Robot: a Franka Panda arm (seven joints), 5 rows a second.
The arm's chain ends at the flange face. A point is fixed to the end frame.
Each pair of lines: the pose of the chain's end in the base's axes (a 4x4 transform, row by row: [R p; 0 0 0 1], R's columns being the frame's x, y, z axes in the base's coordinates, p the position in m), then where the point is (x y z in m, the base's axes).
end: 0.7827 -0.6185 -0.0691 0.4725; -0.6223 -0.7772 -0.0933 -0.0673; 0.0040 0.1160 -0.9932 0.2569; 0 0 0 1
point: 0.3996 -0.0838 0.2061
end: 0.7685 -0.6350 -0.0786 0.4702; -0.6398 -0.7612 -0.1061 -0.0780; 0.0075 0.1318 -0.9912 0.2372; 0 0 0 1
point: 0.3966 -0.0936 0.1872
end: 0.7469 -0.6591 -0.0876 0.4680; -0.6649 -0.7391 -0.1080 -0.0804; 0.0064 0.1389 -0.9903 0.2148; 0 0 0 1
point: 0.3936 -0.0937 0.1653
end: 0.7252 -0.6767 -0.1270 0.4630; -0.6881 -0.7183 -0.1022 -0.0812; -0.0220 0.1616 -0.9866 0.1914; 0 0 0 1
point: 0.3865 -0.0920 0.1446
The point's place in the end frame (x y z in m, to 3 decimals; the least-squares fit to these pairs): -0.047 0.052 0.057
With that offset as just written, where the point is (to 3 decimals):
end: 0.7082 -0.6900 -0.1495 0.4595; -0.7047 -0.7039 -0.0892 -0.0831; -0.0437 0.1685 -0.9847 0.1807; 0 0 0 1
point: 0.382 -0.092 0.135
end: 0.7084 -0.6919 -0.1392 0.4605; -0.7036 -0.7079 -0.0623 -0.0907; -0.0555 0.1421 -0.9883 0.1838; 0 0 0 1
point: 0.383 -0.098 0.137
